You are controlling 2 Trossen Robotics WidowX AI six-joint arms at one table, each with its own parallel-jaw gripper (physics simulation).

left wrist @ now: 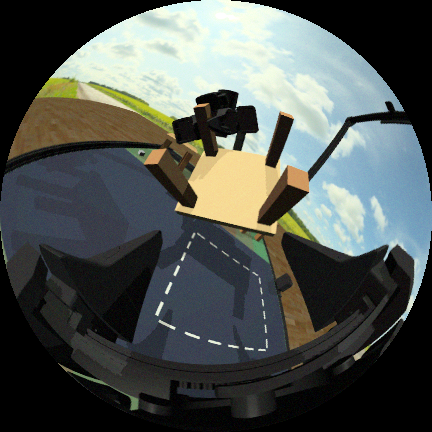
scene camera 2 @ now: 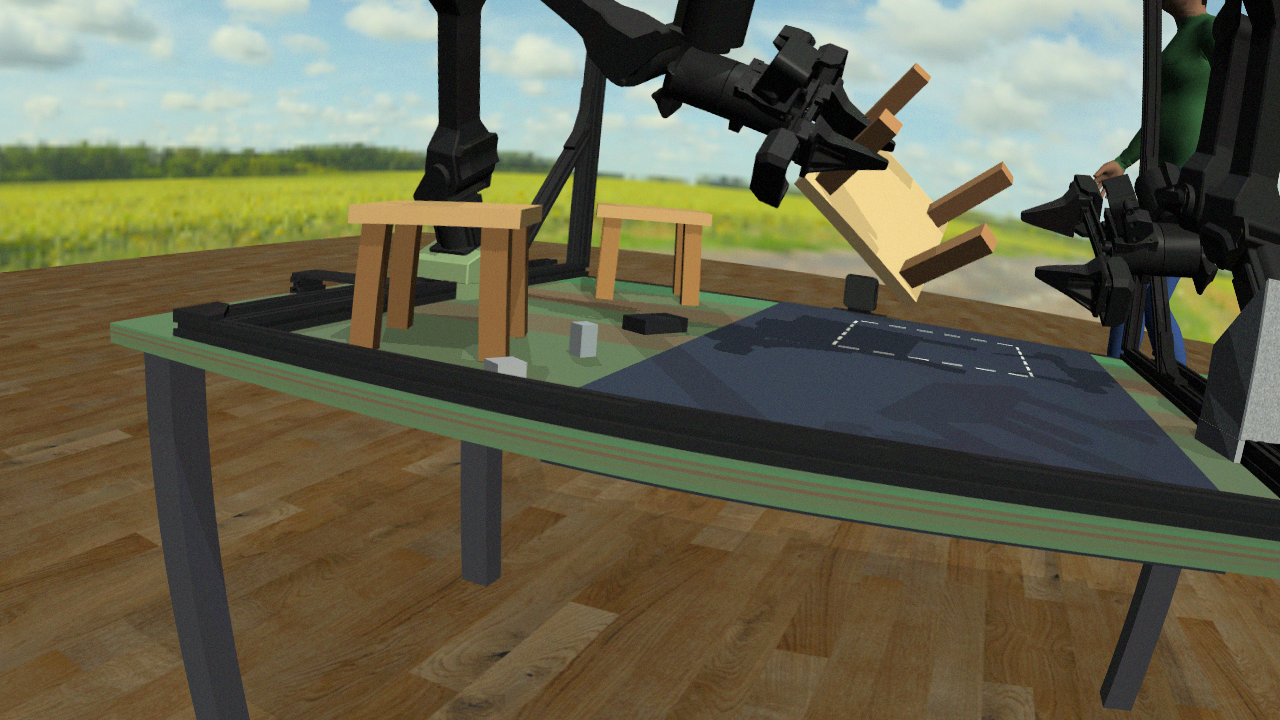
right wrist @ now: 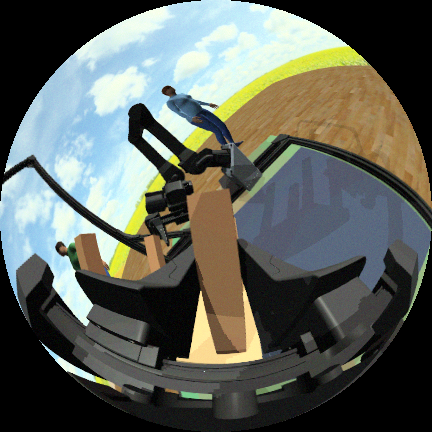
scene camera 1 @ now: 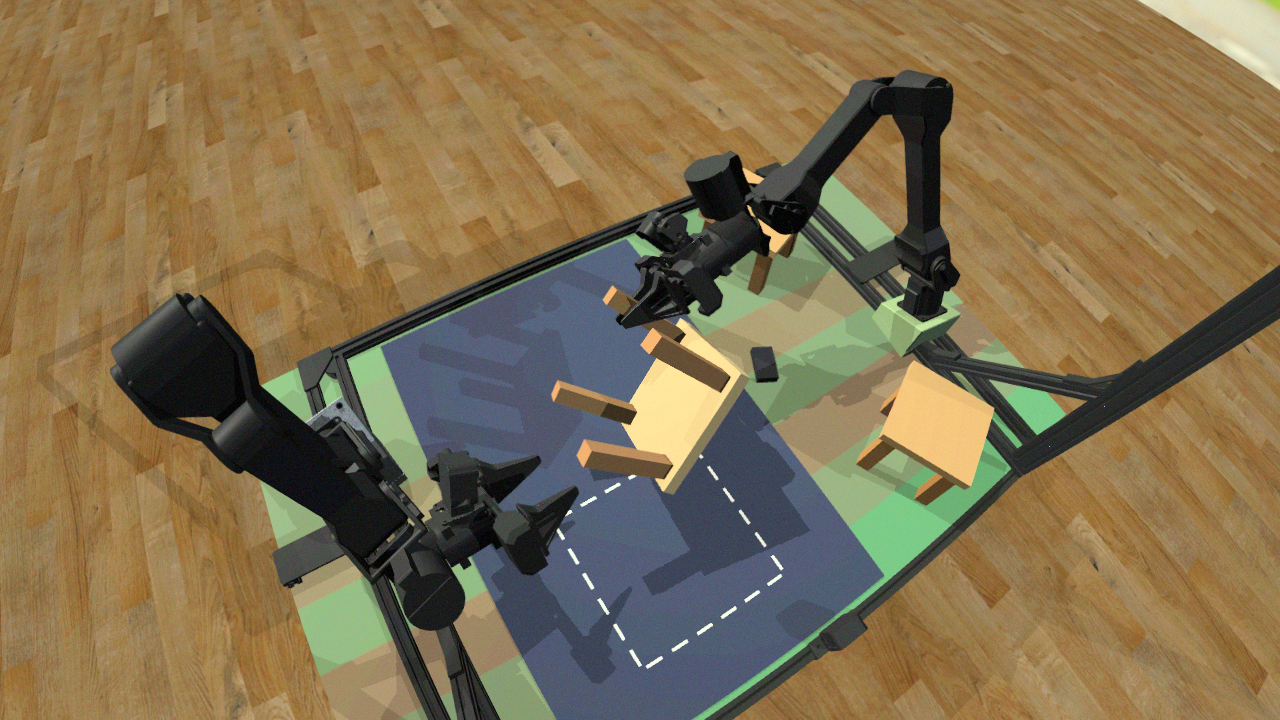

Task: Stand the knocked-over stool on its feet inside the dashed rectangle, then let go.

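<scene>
The pale-seated stool (scene camera 1: 684, 411) (scene camera 2: 881, 214) (left wrist: 235, 185) hangs in the air, steeply tilted, its legs pointing toward the left arm. My right gripper (scene camera 1: 640, 308) (scene camera 2: 881, 154) (left wrist: 200, 124) (right wrist: 219, 245) is shut on one of its legs. The dashed rectangle (scene camera 1: 645, 665) (scene camera 2: 1031, 375) (left wrist: 191, 334) lies below; in scene camera 1 the seat's lower corner overlaps the rectangle's far corner. My left gripper (scene camera 1: 556, 474) (scene camera 2: 1029, 243) (left wrist: 224, 237) is open and empty, apart from the stool, near the rectangle's left side in scene camera 1.
The blue mat (scene camera 1: 845, 546) bears the rectangle. One upright stool (scene camera 1: 939, 416) (scene camera 2: 443, 214) stands at the right in scene camera 1; another (scene camera 1: 760, 273) (scene camera 2: 653, 214) stands behind the right arm. A black block (scene camera 1: 764, 363) (scene camera 2: 655, 323) and two small pale blocks (scene camera 2: 583, 339) (scene camera 2: 506, 366) lie beside the mat.
</scene>
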